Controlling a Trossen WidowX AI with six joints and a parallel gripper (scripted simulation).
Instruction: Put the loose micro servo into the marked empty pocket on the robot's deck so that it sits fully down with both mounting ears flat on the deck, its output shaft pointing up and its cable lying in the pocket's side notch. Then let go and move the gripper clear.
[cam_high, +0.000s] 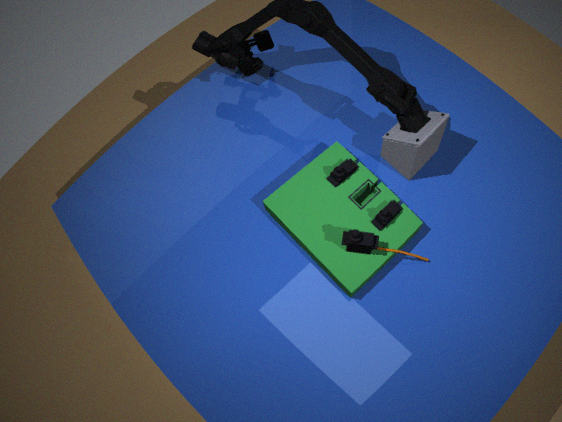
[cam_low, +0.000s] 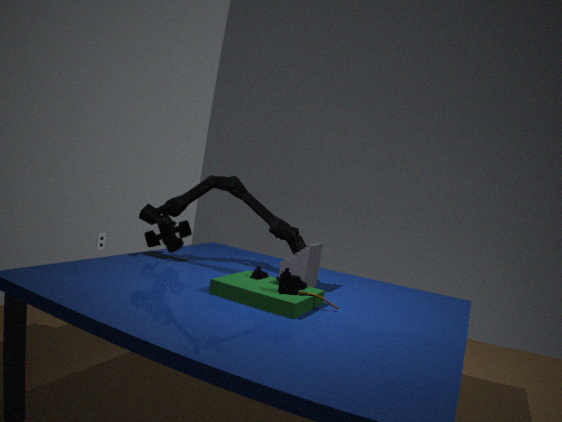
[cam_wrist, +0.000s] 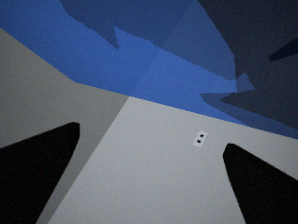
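The green deck lies 260 mm ahead of my gripper tip, 590 mm to the left of it and 30 mm below it.
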